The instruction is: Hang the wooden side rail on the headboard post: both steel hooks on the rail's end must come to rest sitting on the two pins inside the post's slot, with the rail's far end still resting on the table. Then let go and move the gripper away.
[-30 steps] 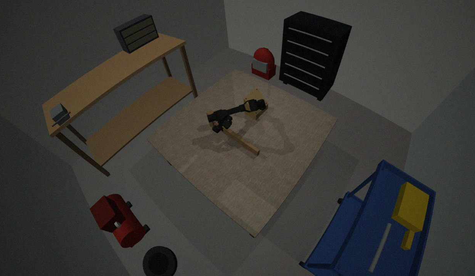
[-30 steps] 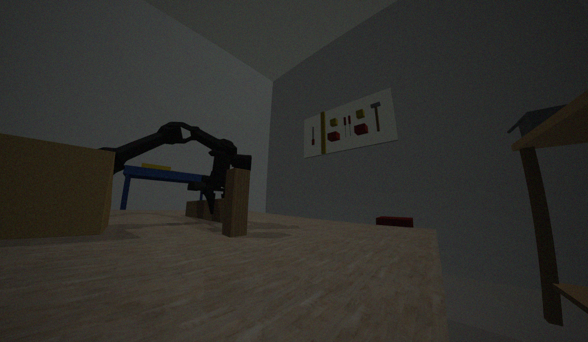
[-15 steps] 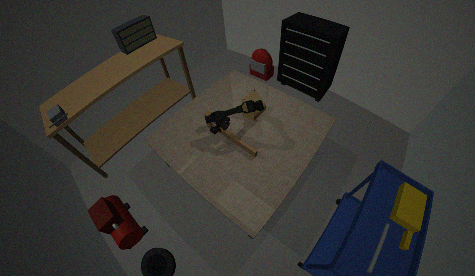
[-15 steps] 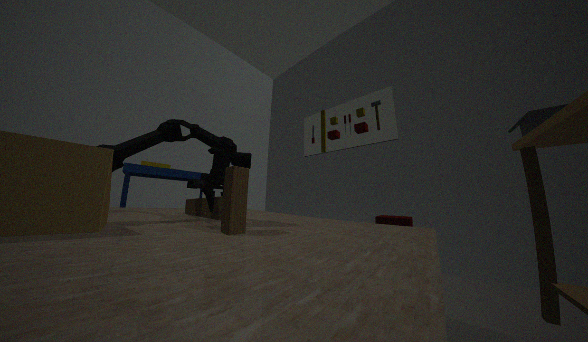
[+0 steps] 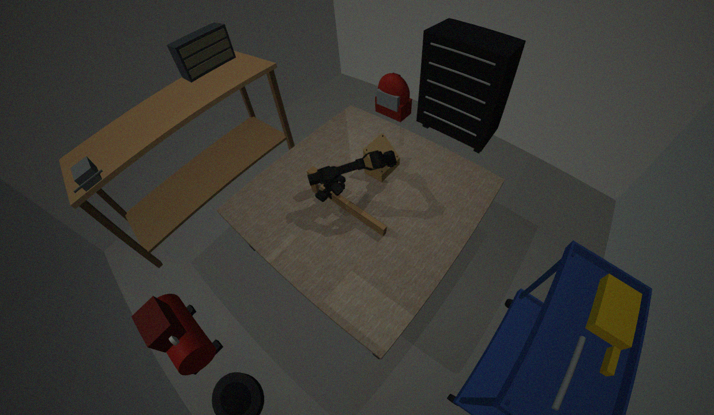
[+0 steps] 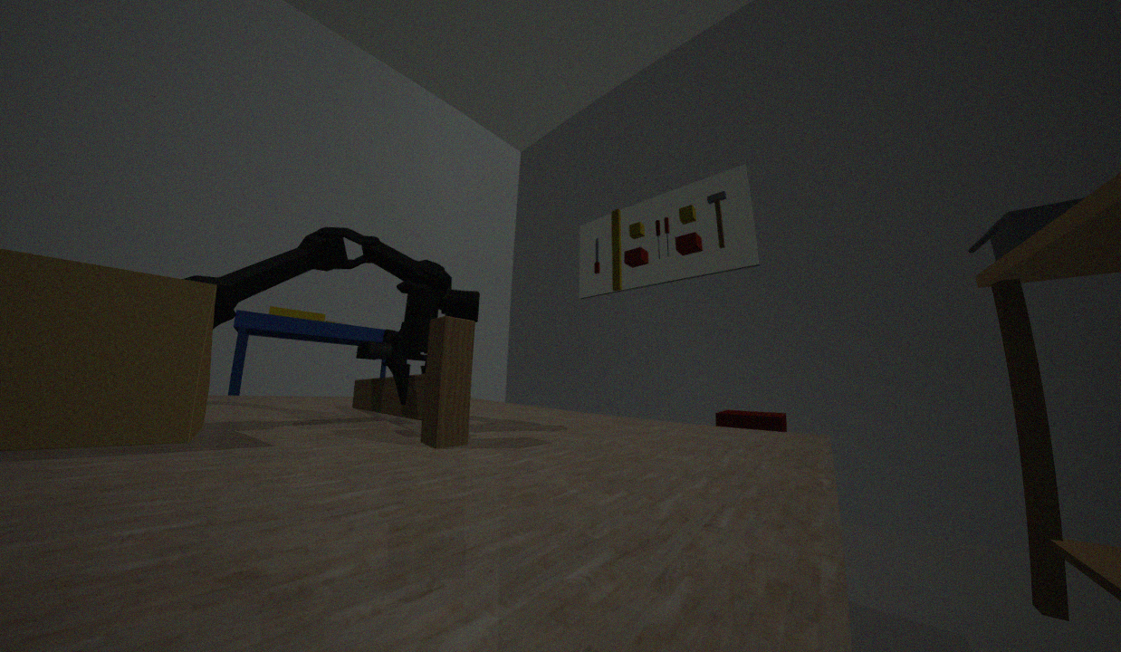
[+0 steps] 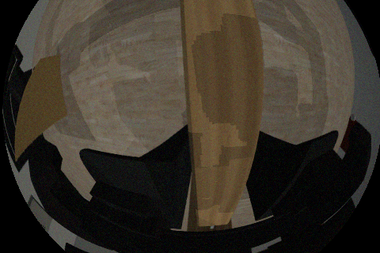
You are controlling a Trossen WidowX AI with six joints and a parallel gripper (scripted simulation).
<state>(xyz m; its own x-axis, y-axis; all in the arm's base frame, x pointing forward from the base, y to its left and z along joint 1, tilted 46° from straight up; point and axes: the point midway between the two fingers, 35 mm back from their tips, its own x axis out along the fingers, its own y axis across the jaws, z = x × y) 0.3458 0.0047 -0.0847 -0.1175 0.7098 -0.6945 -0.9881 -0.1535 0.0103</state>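
My gripper tip is 130 mm to the left of the post, 40 mm below it and 10 mm short of it.
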